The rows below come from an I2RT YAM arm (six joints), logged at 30 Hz.
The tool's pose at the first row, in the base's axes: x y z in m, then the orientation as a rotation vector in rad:
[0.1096 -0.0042 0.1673 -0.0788 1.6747 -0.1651]
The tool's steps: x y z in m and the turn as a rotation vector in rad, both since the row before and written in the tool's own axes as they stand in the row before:
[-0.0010 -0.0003 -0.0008 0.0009 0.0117 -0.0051]
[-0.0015 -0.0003 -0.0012 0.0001 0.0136 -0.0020]
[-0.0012 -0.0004 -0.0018 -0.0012 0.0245 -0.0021]
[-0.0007 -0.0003 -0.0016 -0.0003 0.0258 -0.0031]
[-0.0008 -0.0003 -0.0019 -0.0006 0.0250 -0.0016]
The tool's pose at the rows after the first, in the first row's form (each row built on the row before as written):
[0.1089 -0.0043 0.1684 -0.0816 1.6862 -0.1704]
[0.1079 -0.0043 0.1701 -0.0822 1.6997 -0.1729]
[0.1063 -0.0044 0.1716 -0.0831 1.7242 -0.1751]
[0.1048 -0.0045 0.1726 -0.0841 1.7499 -0.1789]
[0.1031 -0.0045 0.1738 -0.0840 1.7749 -0.1813]

